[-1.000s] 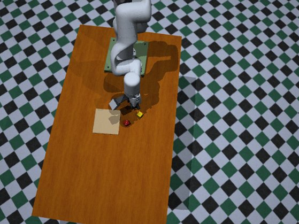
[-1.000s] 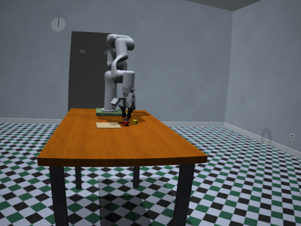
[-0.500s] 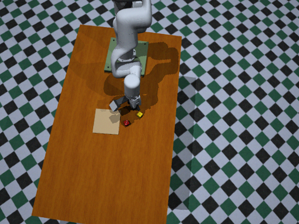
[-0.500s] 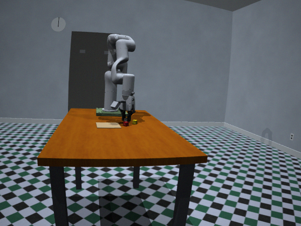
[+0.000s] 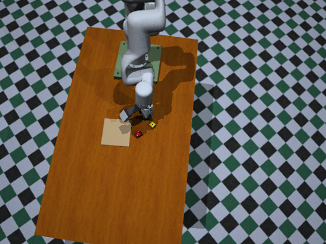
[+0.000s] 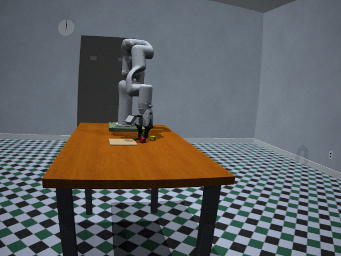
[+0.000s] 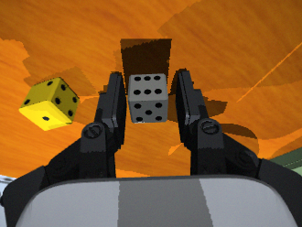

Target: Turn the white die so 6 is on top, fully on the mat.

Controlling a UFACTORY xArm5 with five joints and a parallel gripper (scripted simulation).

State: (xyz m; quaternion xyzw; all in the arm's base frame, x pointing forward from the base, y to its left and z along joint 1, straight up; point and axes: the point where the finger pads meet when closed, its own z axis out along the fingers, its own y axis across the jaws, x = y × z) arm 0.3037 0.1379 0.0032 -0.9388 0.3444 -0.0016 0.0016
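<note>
Right now the white die is 10 mm below my hand. The rest, counted from my hand: yellow die (40 mm ahead, 60 mm to the left, 10 mm below); then tan mat (130 mm ahead, 110 mm to the right, 20 mm below); then red die (110 mm ahead, 10 mm below).
</note>
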